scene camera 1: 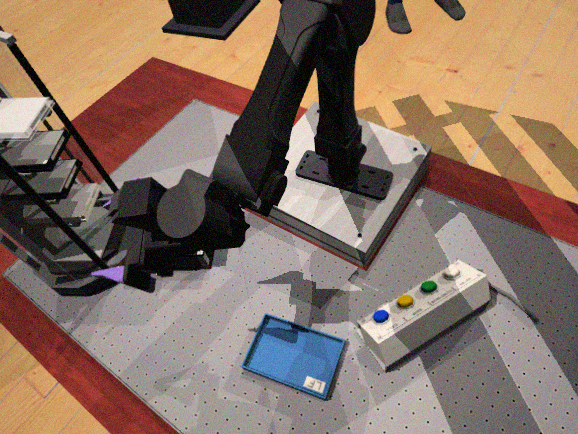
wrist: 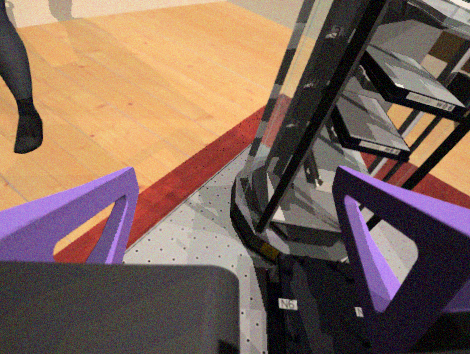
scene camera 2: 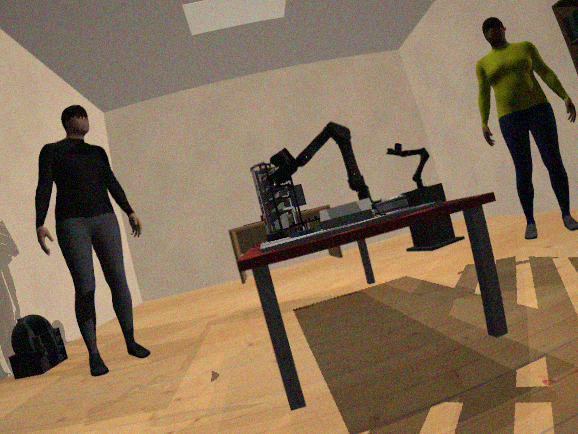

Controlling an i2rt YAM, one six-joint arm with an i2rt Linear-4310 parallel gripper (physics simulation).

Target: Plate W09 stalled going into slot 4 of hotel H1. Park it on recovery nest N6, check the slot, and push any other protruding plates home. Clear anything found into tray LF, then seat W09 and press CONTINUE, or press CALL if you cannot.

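Frame: origin at the arm's base, x ahead, y left, z up, level; metres.
Where they show: gripper, fingertip midpoint: (scene camera 1: 100, 240) (wrist: 235, 177) (scene camera 2: 272, 183); arm's base at its link origin: (scene camera 1: 343, 175).
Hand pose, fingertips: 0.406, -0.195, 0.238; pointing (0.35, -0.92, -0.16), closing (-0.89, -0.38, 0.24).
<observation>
Things, the pixels of their top centre, and the offset from my fingertips, as dx, dy, dz. "pt": a spot on its surface instead.
- Hotel H1 at a spot on its surface: (wrist: 320, 115) pt -0.032, -0.179, -0.040
- Nest N6 at its top centre: (wrist: 334, 311) (scene camera 2: 304, 218) -0.155, -0.092, -0.221
- Blue tray LF at its top centre: (scene camera 1: 293, 353) (scene camera 2: 303, 230) -0.030, +0.240, -0.279
- button box at its top centre: (scene camera 1: 427, 300) (scene camera 2: 344, 204) -0.176, +0.427, -0.213
- clear-lidded white plate at a spot on its surface: (scene camera 1: 22, 115) pt -0.108, -0.200, +0.086
- hotel's dark curved base at a spot on its surface: (wrist: 242, 220) pt -0.001, -0.193, -0.268
- front post at a spot on its surface: (wrist: 280, 195) pt -0.035, -0.178, -0.165
Hotel H1 (scene camera 1: 62, 116) (wrist: 320, 115) is a rack with black posts at the left in scene camera 1. Two dark-edged plates (wrist: 415, 85) (wrist: 372, 125) sit one above the other in it; their labels are unreadable. I cannot tell which plate is W09 or the slot numbers. My gripper (scene camera 1: 102, 239) (wrist: 235, 177) is open and empty, its purple fingers beside the hotel's lower part. Nest N6 (wrist: 320, 300) is black, below the right finger in the wrist view, with no plate seen on its visible part. Blue tray LF (scene camera 1: 287, 350) is empty. The button box (scene camera 1: 425, 320) has blue, yellow, green and white buttons.
A clear-lidded white plate (scene camera 1: 22, 115) is high in the hotel. The arm's pale base block (scene camera 1: 320, 220) stands behind the tray. The hotel's dark curved base (wrist: 242, 220) and front post (wrist: 280, 195) lie between the fingers in the wrist view. Two people stand beyond the table.
</observation>
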